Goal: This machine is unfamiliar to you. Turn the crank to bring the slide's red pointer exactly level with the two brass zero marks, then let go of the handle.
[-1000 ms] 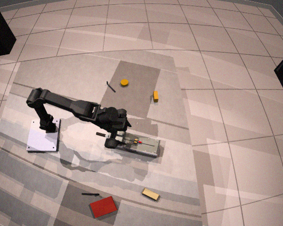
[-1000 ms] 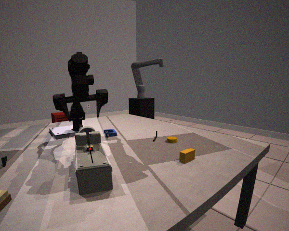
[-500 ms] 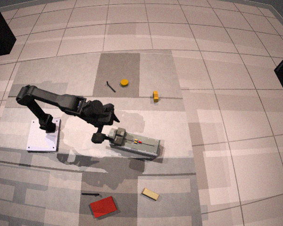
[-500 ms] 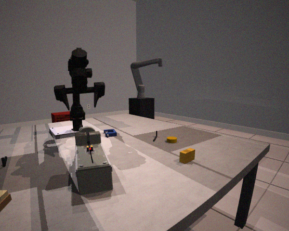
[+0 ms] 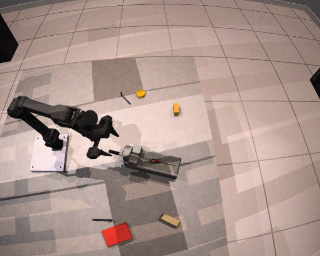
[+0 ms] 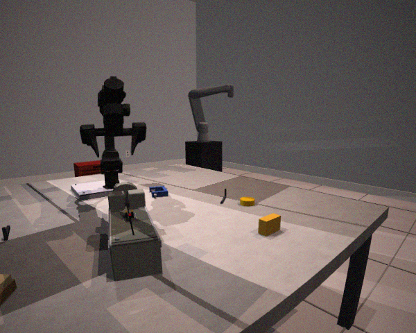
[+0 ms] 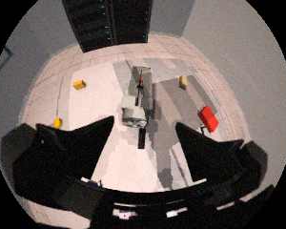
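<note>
Right now my gripper tip is 80 mm above the dark crank handle, 20 mm past it and 10 mm to the right of it. From my gripper tip the other things lie so: blue block 240 mm to the left, 200 mm behind, 190 mm below; then red plate 370 mm to the right, 180 mm below, 30 mm behind; then red pointer 180 mm ahead, 110 mm below, 40 mm to the right.
</note>
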